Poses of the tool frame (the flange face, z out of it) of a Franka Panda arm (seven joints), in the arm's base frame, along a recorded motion.
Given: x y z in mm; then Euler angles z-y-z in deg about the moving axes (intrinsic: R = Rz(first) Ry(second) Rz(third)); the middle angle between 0 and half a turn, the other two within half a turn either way.
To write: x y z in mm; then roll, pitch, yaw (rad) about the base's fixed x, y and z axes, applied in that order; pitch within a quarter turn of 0, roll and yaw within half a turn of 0. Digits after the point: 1 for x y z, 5 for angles.
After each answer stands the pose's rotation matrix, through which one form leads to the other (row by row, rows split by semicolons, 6 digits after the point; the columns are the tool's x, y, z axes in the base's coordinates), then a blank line. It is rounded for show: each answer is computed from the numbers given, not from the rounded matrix.
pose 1, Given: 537.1 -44.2 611.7 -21.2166 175.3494 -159.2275
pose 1, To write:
537.1 -44.2 611.7 -3.11275 -0.07588 -0.73394
0.740402 -0.667901 0.075584; -0.667875 -0.743695 -0.029342; 0.075809 -0.028755 -0.996708

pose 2, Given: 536.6 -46.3 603.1 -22.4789 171.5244 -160.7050
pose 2, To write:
536.6 -46.3 603.1 -3.09239 -0.13956 -0.73253
0.736255 -0.662858 0.136190; -0.662252 -0.747159 -0.056353; 0.139109 -0.048702 -0.989079

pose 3, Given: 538.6 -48.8 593.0 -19.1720 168.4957 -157.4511
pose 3, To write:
538.6 -48.8 593.0 -3.06370 -0.18525 -0.73541
0.728870 -0.658226 0.188380; -0.659409 -0.748926 -0.065498; 0.184195 -0.076480 -0.979910

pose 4, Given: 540.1 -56.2 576.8 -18.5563 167.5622 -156.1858
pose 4, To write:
540.1 -56.2 576.8 -3.05277 -0.19834 -0.74835
0.718447 -0.664938 0.204182; -0.667089 -0.741818 -0.068542; 0.197042 -0.086964 -0.976530

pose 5, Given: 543.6 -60.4 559.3 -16.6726 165.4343 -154.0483
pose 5, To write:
543.6 -60.4 559.3 -3.02837 -0.22810 -0.75692
0.708126 -0.663714 0.240917; -0.668897 -0.739845 -0.072153; 0.226131 -0.110055 -0.967860

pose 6, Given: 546.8 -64.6 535.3 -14.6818 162.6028 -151.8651
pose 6, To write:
546.8 -64.6 535.3 -2.99490 -0.26682 -0.76701
0.694509 -0.658788 0.289231; -0.669431 -0.738999 -0.075780; 0.263665 -0.140990 -0.954255

